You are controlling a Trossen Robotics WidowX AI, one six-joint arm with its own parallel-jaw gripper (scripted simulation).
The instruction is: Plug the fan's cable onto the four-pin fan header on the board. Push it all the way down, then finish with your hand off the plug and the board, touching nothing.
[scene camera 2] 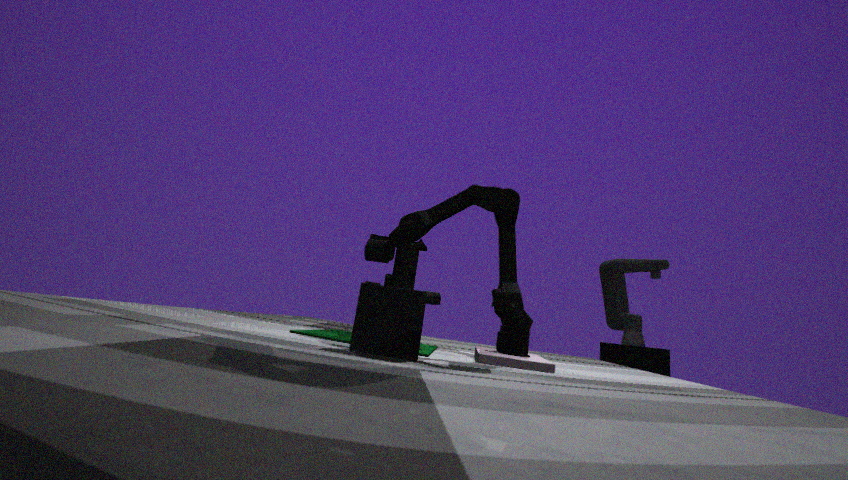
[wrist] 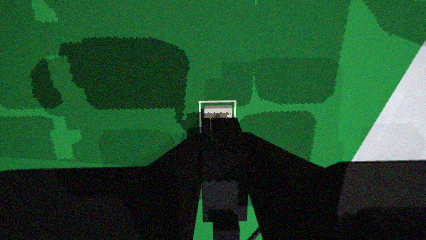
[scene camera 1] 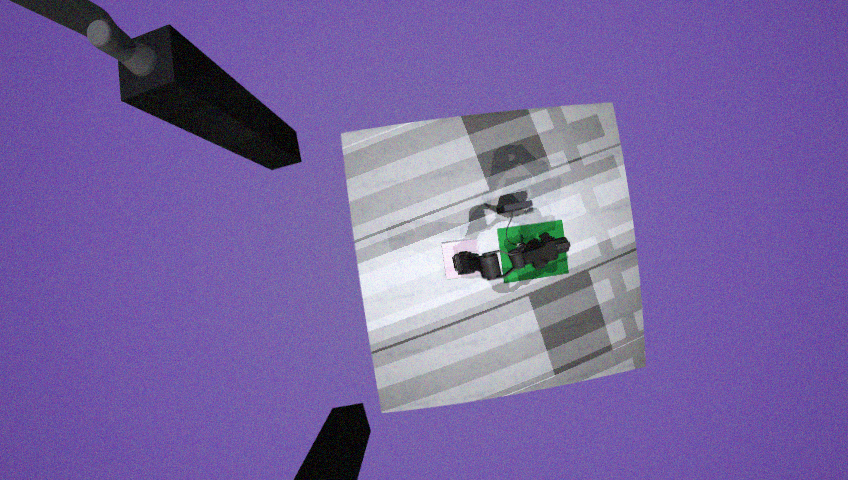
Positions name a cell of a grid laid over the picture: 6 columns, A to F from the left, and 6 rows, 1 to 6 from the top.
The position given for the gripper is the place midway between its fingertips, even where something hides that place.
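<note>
The gripper (wrist: D4) is visible, as is a green board (wrist: B3).
</note>
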